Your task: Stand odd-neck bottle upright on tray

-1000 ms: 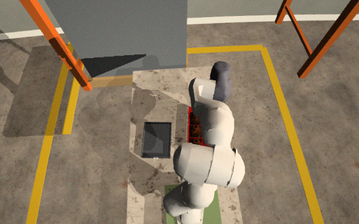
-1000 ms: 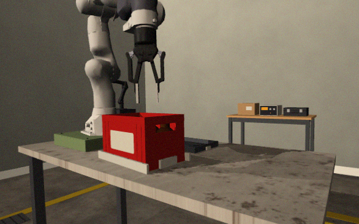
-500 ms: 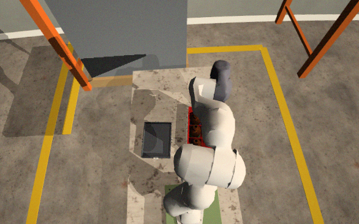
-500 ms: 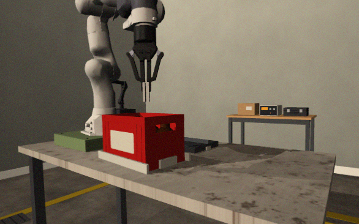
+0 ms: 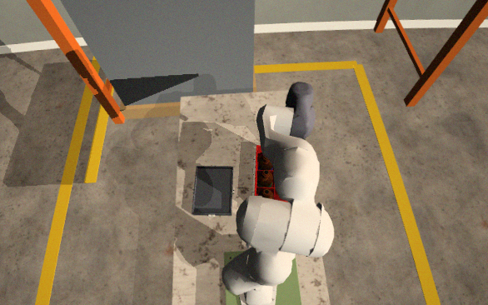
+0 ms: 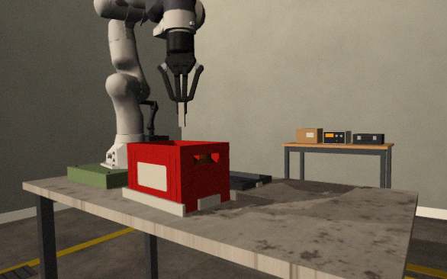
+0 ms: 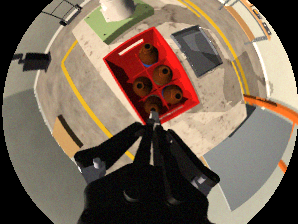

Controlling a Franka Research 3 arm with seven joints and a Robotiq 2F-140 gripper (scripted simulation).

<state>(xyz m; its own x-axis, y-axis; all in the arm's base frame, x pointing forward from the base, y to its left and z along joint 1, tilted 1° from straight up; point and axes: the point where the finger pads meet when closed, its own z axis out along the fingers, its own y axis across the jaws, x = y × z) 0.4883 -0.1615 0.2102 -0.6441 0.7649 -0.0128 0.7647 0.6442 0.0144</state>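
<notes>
Right now the red crate is 8 cm behind my hand, 5 cm to the left of it and 17 cm below it. The rest, counted from my hand: dark tray 9 cm behind, 35 cm to the left, 24 cm below; brown bottle 8 cm behind, 1 cm to the left, 17 cm below.
</notes>
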